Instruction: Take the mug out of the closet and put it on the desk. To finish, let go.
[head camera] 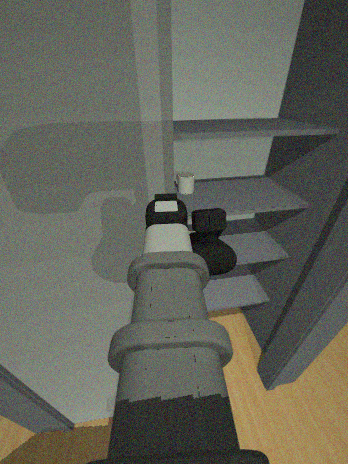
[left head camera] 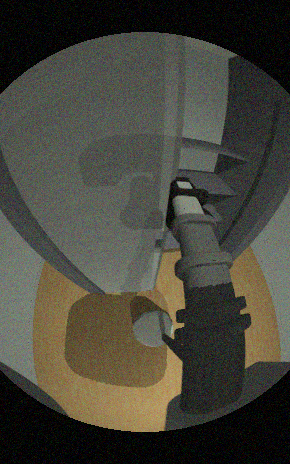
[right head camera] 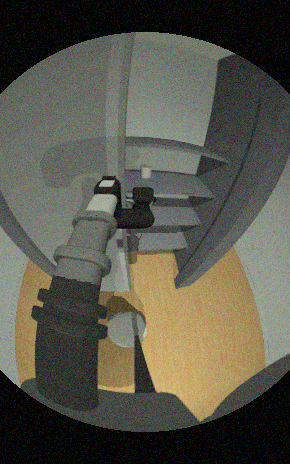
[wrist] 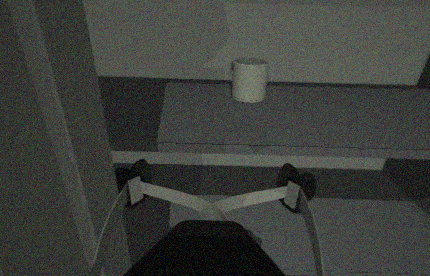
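Pixels of known places: gripper, fingertip midpoint: (wrist: 214, 176); robot's base at its link origin: (left head camera: 152, 327) (right head camera: 127, 328).
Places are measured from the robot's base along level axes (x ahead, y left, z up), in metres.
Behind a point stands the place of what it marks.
Observation:
The white mug (head camera: 186, 183) @(x 0.993, y -0.098, z 1.175 m) (right head camera: 146, 172) @(x 0.993, y -0.106, z 1.164 m) (wrist: 249, 80) @(x 0.993, y -0.099, z 1.168 m) stands upright on a closet shelf (head camera: 240, 194) @(x 0.978, y -0.362, z 1.116 m) (right head camera: 175, 184) @(x 0.935, y -0.328, z 1.116 m) (wrist: 310, 117) @(x 0.932, y -0.227, z 1.116 m), towards the shelf's left end and near its back in the wrist view. My gripper (wrist: 214, 176) @(x 0.631, y -0.063, z 1.167 m) is open, with nothing between its fingertips. It is in front of the shelf and lower than the mug, which shows beyond the fingertips and a little to their right in the wrist view. The mug does not touch the gripper. The arm hides part of the shelf's left end. The desk does not show in these views.
A large grey panel (head camera: 65, 250) @(x 0.445, y 0.229, z 1.242 m) (left head camera: 60, 200) @(x 0.427, y 0.396, z 1.307 m) stands close to the left of the arm. The closet's dark right side wall (head camera: 320, 165) @(x 0.881, y -0.638, z 1.279 m) and open door (head camera: 300, 345) stand to the right. Another shelf (head camera: 250, 128) @(x 0.875, y -0.312, z 1.420 m) is above the mug, and lower shelves (head camera: 255, 246) @(x 0.942, y -0.490, z 0.811 m) are below.

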